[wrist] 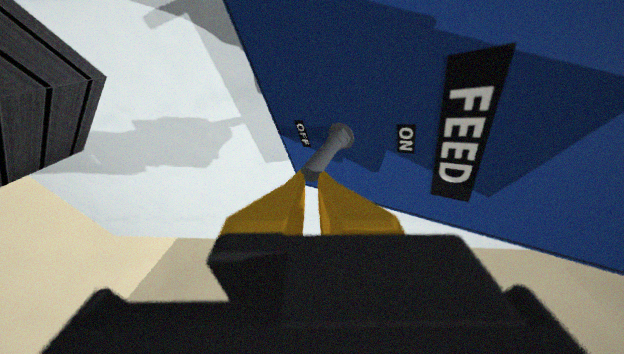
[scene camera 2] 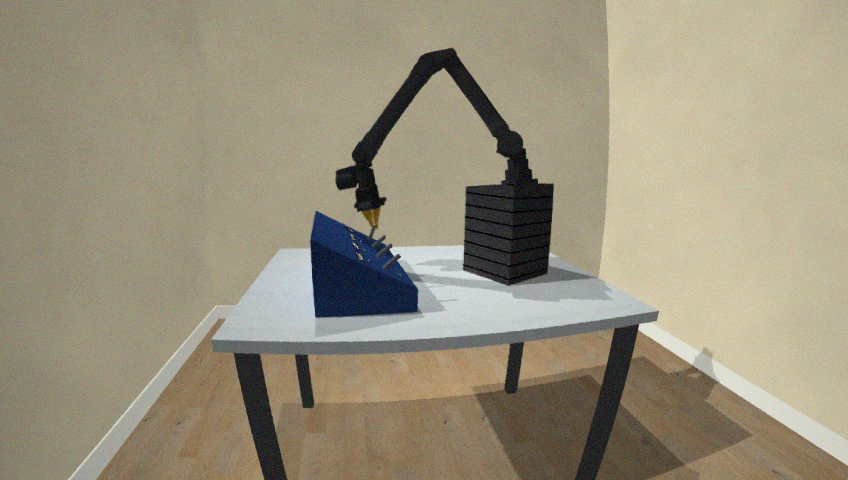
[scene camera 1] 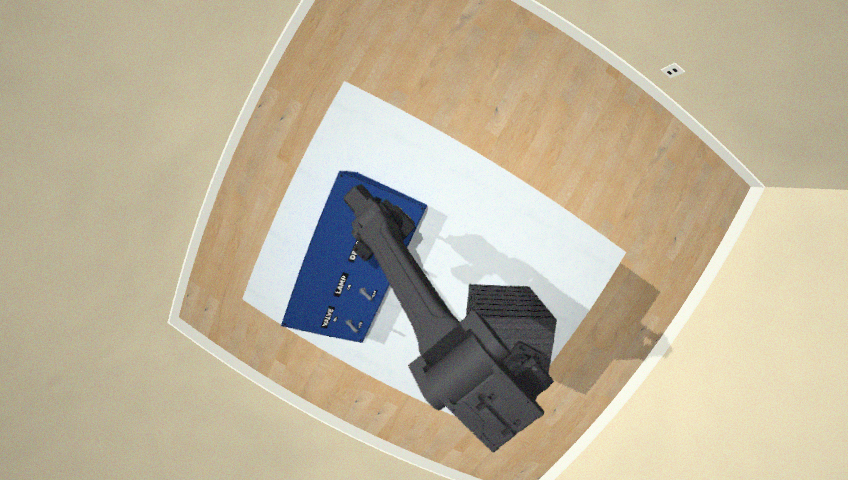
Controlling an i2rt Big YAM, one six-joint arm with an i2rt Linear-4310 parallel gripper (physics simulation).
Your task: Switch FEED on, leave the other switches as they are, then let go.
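Pixels of known places: gripper, fingertip midpoint: [wrist: 311, 176] [scene camera 2: 375, 229] [scene camera 1: 402, 220]; arm's base, link origin: [scene camera 2: 519, 184] [scene camera 1: 518, 365].
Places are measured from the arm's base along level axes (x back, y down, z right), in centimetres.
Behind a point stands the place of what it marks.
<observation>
The blue sloped switch panel [scene camera 1: 321, 237] @[x -61.6, y 11.7, z 0.7 cm] [scene camera 2: 357, 291] @[x -51.0, y 23.2, z -29.7 cm] [wrist: 350, 60] @[x -47.9, y 19.2, z 8.9 cm] stands on the table. The FEED label [wrist: 464, 122] @[x -53.1, y 16.6, z 12.2 cm] shows in the wrist view, with the ON mark [wrist: 406, 139] @[x -50.9, y 17.8, z 13.4 cm] and OFF mark [wrist: 302, 133] @[x -43.2, y 21.8, z 14.0 cm] either side of the grey FEED lever [wrist: 325, 154] @[x -45.9, y 16.9, z 13.4 cm] [scene camera 2: 371, 233] @[x -46.0, y 17.9, z 13.4 cm]. My gripper [scene camera 2: 374, 227] @[x -44.7, y 16.9, z 15.1 cm] [wrist: 311, 176] @[x -44.7, y 16.9, z 15.1 cm] is shut on the tip of this lever. In scene camera 2 the lever stands steeper than the other levers, and in the wrist view its tip points down and left of its base. In scene camera 1 the arm hides the FEED lever and the fingertips.
The LAMP lever [scene camera 1: 365, 293] @[x -43.7, y 18.1, z -9.7 cm] and VALVE lever [scene camera 1: 352, 325] @[x -42.4, y 18.0, z -21.4 cm] lean toward the panel's low edge. The DRIVE label is partly hidden by the arm. The dark ribbed arm pedestal [scene camera 1: 511, 303] @[x -6.7, y 12.7, z 10.9 cm] [scene camera 2: 489, 231] @[x -11.1, y 14.5, z -4.1 cm] [wrist: 70, 110] @[x -11.2, y 25.9, z 8.6 cm] stands on the white table [scene camera 1: 476, 178] @[x -31.8, y 29.4, z 36.1 cm] [scene camera 2: 285, 321] @[x -68.5, y 29.5, z -32.8 cm], across from the panel.
</observation>
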